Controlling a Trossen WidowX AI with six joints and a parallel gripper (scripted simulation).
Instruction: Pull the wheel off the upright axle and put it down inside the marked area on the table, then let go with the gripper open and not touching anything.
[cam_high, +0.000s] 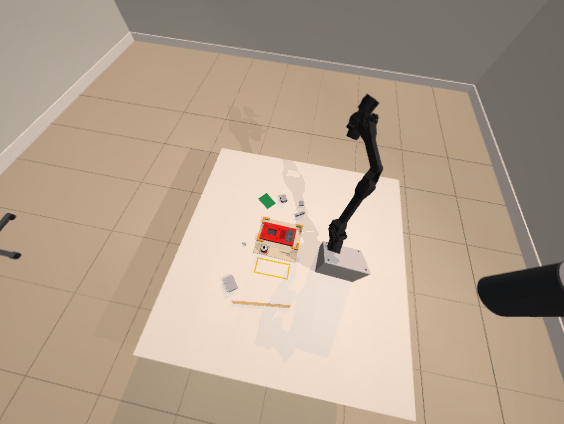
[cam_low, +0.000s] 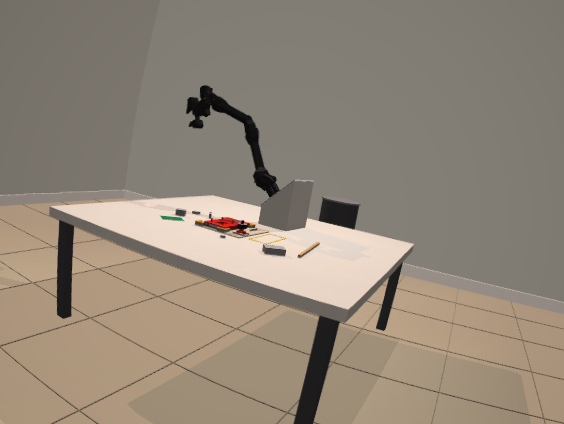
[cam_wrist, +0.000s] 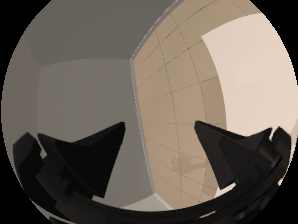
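My gripper tip is now 280 mm short of the wheel, 720 mm to the right of it and 410 mm above it. Also, from my gripper tip: wooden stick (180 mm ahead, 990 mm to the left, 440 mm below); green card (390 mm ahead, 410 mm to the left, 450 mm below).
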